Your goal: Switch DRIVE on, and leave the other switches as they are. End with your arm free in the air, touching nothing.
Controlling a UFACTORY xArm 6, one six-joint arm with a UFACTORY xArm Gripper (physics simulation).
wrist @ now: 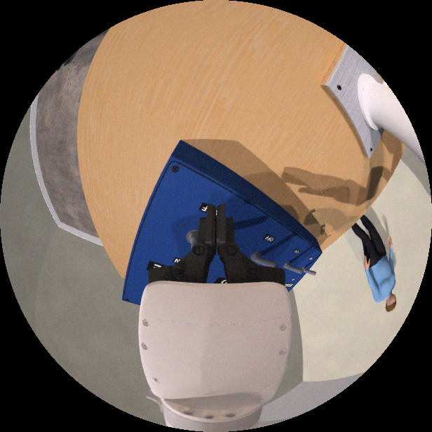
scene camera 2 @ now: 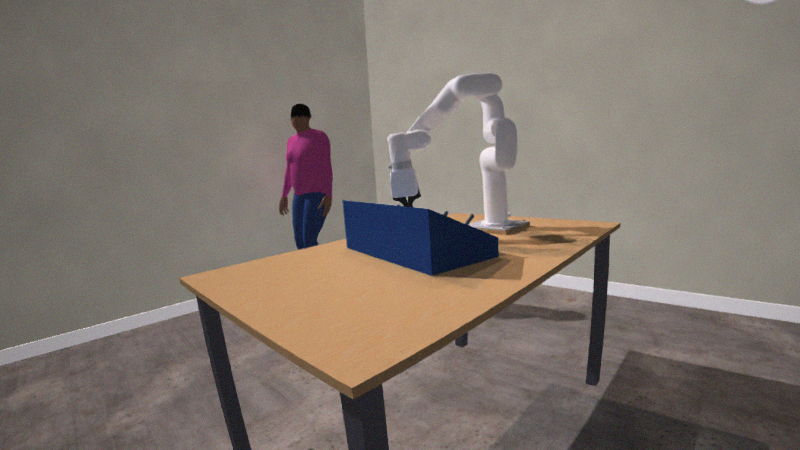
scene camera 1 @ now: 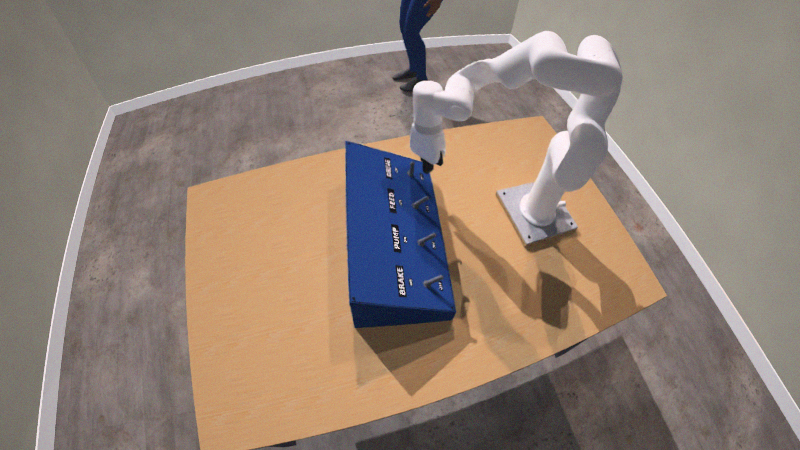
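A blue sloped switch box carries four levers. The DRIVE lever is at the far end and stands at a different tilt from the others; whether it is fully at ON is hard to tell. The FEED lever, PUMP lever and BRAKE lever lean toward their OFF labels. My gripper is shut and empty, pointing down at the OFF side of the DRIVE lever, very close to it. Whether it touches lever or panel is hidden.
The box stands on a wooden table. The arm's base plate is bolted right of the box in scene camera 1. A person in a pink top stands beyond the table. Another person in light blue shows in the wrist view.
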